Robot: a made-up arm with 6 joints.
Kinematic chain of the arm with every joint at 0, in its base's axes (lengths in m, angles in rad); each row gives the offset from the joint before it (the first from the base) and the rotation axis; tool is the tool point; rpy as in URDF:
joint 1: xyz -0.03 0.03 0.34 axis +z
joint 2: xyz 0 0 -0.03 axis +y
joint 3: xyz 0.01 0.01 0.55 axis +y
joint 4: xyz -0.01 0 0.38 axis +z
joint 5: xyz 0.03 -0.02 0 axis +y
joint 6: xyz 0 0 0.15 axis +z
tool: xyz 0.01 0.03 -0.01 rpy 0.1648 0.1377 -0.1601
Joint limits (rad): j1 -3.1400..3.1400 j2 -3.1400..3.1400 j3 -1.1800..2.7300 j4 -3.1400..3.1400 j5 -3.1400..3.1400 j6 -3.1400..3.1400
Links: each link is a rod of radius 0.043 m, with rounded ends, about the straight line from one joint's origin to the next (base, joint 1, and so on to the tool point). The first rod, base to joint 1, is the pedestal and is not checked.
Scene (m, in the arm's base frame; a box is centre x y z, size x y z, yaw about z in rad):
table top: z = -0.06
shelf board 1: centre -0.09 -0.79 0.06 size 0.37 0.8 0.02 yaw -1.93
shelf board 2: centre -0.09 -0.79 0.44 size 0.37 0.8 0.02 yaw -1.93
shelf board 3: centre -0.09 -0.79 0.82 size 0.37 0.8 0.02 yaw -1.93
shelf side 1: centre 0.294 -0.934 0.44 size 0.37 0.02 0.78 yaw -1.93
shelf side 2: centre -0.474 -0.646 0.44 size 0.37 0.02 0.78 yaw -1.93
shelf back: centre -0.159 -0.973 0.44 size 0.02 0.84 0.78 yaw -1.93
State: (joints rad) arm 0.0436 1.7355 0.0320 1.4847 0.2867 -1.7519
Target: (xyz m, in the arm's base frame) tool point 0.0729 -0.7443 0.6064
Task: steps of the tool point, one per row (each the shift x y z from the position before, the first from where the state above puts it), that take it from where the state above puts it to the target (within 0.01 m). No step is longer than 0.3 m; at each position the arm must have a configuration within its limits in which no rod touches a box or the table.
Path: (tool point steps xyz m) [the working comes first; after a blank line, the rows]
Joints at the target: -1.5852 0.5977 1.1089 1.0616 0.6834 -1.7910
Straight joint move there: touches shelf side 1.

1: 0.0035 -0.2439 0.1187
2: -0.0860 -0.2241 0.1157
3: -0.1584 -0.1699 0.1052
4: -0.2011 -0.0926 0.0877
5: -0.2074 -0.0076 0.0643
6: -0.1787 0.0683 0.0366
7: -0.0363 -0.1334 0.0051
8: -0.0583 -0.1187 -0.0051

